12 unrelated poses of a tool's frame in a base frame.
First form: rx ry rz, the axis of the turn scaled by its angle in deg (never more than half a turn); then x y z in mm.
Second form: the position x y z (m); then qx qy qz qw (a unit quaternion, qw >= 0). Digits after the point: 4 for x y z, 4 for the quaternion.
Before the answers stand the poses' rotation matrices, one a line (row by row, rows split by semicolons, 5 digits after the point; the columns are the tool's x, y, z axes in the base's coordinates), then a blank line. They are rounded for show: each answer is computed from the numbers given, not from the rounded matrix.
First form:
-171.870, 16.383, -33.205, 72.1, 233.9, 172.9
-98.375, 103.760, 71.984, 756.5, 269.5, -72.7
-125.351, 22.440, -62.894, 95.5, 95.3, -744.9
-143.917, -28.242, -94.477, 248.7, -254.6, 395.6
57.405, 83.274, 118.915, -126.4, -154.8, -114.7
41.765, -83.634, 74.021, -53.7, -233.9, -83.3
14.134, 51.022, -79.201, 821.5, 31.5, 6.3
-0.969, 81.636, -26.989, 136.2, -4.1, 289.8
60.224, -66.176, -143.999, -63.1, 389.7, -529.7
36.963, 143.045, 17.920, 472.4, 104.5, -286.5
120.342, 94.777, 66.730, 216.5, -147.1, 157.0
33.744, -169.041, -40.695, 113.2, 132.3, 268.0
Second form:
0.91141 -0.16816 0.37557; -0.19573 -0.97999 0.03622; 0.36196 -0.10652 -0.92609
-0.20745 -0.92604 -0.31531; -0.61961 -0.12504 0.77488; -0.75700 0.35612 -0.54785
0.60468 0.02309 0.79614; -0.52183 -0.74367 0.41790; 0.60171 -0.66814 -0.43764
0.36254 0.31876 0.87576; 0.21417 -0.94304 0.25459; 0.90703 0.09526 -0.41015
-0.65548 0.06702 0.75223; 0.68397 -0.36962 0.62894; 0.32019 0.92676 0.19644
-0.30585 -0.90735 -0.28838; 0.17601 0.24379 -0.95372; 0.93567 -0.34246 0.08514
-0.06777 0.91460 0.39864; -0.74110 0.22137 -0.63386; -0.66797 -0.33839 0.66280
0.07010 0.30315 0.95036; -0.32305 0.90826 -0.26589; -0.94378 -0.28838 0.16160
-0.73308 -0.12073 -0.66934; -0.42930 -0.68117 0.59305; -0.52753 0.72210 0.44752
-0.74114 0.38063 0.55302; 0.50529 0.85864 0.08619; -0.44203 0.34331 -0.82870
0.04966 0.71750 0.69478; 0.89601 -0.33934 0.28638; 0.44125 0.60831 -0.65974
-0.92618 -0.35188 -0.13554; -0.37501 0.82193 0.42872; -0.03945 0.44790 -0.89321

0.0721, 0.2339, 0.1729, -0.9769, 0.0931, -0.1887, 0.0365
0.7565, 0.2695, -0.0727, -0.6053, 0.6384, 0.4429, 0.1730
0.0955, 0.0953, -0.7449, -0.8346, 0.1494, -0.4187, 0.3253
0.2487, -0.2546, 0.3956, -0.8240, -0.1617, -0.5409, 0.0483
-0.1264, -0.1548, -0.1147, 0.3598, 0.5219, 0.7452, 0.2070
-0.0537, -0.2339, -0.0833, 0.3022, -0.6051, 0.5355, 0.5057
0.8215, 0.0315, 0.0063, 0.1096, 0.3957, -0.6142, 0.6739
0.1362, -0.0041, 0.2898, -0.0077, 0.6474, -0.2140, 0.7314
-0.0631, 0.3897, -0.5297, 0.3538, -0.3887, -0.8458, 0.0912
0.4724, 0.1045, -0.2865, 0.2392, 0.9258, 0.1160, 0.2687
0.2165, -0.1471, 0.1570, 0.7157, 0.5636, 0.3968, 0.1125
0.1132, 0.1323, 0.2680, 0.1905, -0.9541, -0.2297, 0.0252

